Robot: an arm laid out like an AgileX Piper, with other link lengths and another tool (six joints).
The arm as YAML. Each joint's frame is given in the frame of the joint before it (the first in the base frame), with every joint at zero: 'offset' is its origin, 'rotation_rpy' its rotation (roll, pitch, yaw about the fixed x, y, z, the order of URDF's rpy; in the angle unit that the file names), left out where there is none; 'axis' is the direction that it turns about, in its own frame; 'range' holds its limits. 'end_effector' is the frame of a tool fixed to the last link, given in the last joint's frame.
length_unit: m
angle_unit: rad
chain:
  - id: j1
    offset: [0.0, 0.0, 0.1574]
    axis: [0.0, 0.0, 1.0]
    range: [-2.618, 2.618]
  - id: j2
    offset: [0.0, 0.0, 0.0]
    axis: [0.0, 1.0, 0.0]
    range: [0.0, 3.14]
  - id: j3
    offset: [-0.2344, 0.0, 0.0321]
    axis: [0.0, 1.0, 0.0]
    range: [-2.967, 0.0]
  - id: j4
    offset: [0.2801, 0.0, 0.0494]
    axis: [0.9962, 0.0, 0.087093]
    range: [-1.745, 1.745]
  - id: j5
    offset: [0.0, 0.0, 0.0]
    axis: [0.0, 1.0, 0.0]
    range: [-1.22, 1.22]
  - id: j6
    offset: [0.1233, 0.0, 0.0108]
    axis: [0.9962, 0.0, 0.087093]
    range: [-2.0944, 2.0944]
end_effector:
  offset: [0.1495, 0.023, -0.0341]
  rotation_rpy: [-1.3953, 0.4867, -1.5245]
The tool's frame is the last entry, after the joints.
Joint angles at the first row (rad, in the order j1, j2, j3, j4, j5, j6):
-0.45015 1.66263 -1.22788 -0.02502 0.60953 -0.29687
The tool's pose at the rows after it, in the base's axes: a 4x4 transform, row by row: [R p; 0 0 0 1], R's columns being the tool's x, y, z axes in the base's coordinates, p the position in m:
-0.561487 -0.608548 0.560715 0.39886; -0.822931 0.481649 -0.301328 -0.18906; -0.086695 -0.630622 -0.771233 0.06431; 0 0 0 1
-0.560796 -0.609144 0.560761 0.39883; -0.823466 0.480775 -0.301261 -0.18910; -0.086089 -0.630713 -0.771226 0.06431; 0 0 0 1
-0.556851 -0.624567 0.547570 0.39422; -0.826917 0.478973 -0.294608 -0.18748; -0.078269 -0.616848 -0.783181 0.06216; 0 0 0 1
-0.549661 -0.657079 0.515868 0.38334; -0.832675 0.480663 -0.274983 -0.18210; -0.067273 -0.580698 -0.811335 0.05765; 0 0 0 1
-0.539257 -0.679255 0.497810 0.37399; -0.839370 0.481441 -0.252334 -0.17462; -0.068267 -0.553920 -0.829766 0.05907; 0 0 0 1
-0.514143 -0.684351 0.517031 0.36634; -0.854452 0.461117 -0.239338 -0.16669; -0.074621 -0.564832 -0.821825 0.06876; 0 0 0 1
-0.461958 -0.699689 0.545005 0.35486; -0.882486 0.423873 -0.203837 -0.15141; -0.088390 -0.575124 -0.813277 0.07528; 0 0 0 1
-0.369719 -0.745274 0.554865 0.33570; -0.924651 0.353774 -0.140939 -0.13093; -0.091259 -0.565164 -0.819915 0.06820; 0 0 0 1
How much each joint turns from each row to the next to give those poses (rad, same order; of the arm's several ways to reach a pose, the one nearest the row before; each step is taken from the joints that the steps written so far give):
-0.00002 0.00000 0.00000 0.00002 -0.00001 -0.00002
0.00002 -0.00002 0.00001 -0.00002 0.00001 -0.00103
-0.00001 0.00002 0.00000 0.00001 0.01910 -0.00875
0.00002 -0.00091 0.00000 0.00612 0.04757 -0.01853
0.00000 -0.01811 0.00567 0.01888 0.04443 -0.02472
-0.00002 -0.06509 0.04451 0.02773 0.00689 -0.04288
0.00002 -0.08716 0.07647 0.06164 0.00001 -0.08966
0.00000 -0.08122 0.10413 0.08209 0.00206 -0.14921

